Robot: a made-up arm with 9 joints. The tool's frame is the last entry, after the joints.
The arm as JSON. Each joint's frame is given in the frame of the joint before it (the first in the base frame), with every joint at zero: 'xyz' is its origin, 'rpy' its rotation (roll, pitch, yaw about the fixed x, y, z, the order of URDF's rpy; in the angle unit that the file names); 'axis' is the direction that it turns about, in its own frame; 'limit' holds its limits. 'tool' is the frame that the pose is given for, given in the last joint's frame.
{
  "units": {
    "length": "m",
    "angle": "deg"
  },
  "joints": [
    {
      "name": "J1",
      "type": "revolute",
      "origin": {
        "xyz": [
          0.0,
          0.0,
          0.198
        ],
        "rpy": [
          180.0,
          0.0,
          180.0
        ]
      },
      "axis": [
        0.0,
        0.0,
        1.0
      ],
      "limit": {
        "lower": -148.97,
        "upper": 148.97
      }
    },
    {
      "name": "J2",
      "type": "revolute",
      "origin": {
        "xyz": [
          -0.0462,
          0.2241,
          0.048
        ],
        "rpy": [
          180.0,
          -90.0,
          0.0
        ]
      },
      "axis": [
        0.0,
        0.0,
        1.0
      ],
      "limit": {
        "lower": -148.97,
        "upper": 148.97
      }
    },
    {
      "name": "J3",
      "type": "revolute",
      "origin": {
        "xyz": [
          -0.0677,
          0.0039,
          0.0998
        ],
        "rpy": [
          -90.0,
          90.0,
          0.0
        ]
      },
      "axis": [
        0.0,
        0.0,
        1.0
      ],
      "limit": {
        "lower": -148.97,
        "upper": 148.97
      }
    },
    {
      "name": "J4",
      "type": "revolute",
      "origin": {
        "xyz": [
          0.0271,
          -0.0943,
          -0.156
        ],
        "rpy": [
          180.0,
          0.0,
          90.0
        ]
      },
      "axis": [
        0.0,
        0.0,
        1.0
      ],
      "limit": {
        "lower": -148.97,
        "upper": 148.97
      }
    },
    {
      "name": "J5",
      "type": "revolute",
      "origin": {
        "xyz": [
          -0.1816,
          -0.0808,
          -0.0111
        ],
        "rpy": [
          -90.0,
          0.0,
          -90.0
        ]
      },
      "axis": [
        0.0,
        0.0,
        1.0
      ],
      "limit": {
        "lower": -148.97,
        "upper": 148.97
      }
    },
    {
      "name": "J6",
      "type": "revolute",
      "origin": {
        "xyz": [
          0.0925,
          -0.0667,
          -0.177
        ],
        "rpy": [
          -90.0,
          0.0,
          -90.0
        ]
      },
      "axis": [
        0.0,
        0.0,
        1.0
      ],
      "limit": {
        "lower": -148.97,
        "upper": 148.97
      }
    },
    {
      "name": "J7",
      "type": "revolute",
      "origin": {
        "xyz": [
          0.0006,
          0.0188,
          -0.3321
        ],
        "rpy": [
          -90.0,
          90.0,
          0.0
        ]
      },
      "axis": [
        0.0,
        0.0,
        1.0
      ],
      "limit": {
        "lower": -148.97,
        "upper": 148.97
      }
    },
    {
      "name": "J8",
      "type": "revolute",
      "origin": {
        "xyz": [
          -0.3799,
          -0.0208,
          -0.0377
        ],
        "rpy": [
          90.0,
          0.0,
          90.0
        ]
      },
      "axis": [
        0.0,
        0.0,
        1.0
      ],
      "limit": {
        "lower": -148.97,
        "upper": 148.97
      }
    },
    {
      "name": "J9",
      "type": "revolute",
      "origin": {
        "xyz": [
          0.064,
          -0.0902,
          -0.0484
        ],
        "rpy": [
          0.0,
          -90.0,
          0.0
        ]
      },
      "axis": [
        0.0,
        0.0,
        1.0
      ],
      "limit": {
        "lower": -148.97,
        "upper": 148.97
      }
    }
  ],
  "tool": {
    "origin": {
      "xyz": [
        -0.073,
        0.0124,
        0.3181
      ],
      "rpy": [
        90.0,
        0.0,
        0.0
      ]
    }
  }
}
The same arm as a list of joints. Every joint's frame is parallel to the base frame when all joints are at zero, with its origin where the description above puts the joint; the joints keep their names.
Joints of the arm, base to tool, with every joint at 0 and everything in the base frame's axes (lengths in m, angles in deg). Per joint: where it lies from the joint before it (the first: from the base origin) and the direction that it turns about. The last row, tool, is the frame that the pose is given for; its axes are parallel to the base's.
J1: axis -z origin 0 0 0.198
J2: axis -x origin 0.0462 0.2241 -0.048
J3: axis -y origin -0.0998 -0.0039 0.0677
J4: axis +y origin 0.0271 0.156 -0.0943
J5: axis +z origin -0.0808 -0.0111 -0.1816
J6: axis -x origin -0.0925 0.0667 -0.177
J7: axis -z origin 0.3321 0.0006 -0.0188
J8: axis +x origin -0.3799 0.0208 0.0377
J9: axis +y origin -0.0484 -0.064 0.0902
tool: origin -0.073 0.3181 -0.0124
Joint limits (deg, base to tool): -148.97..148.97 -148.97..148.97 -148.97..148.97 -148.97..148.97 -148.97..148.97 -148.97..148.97 -148.97..148.97 -148.97..148.97 -148.97..148.97

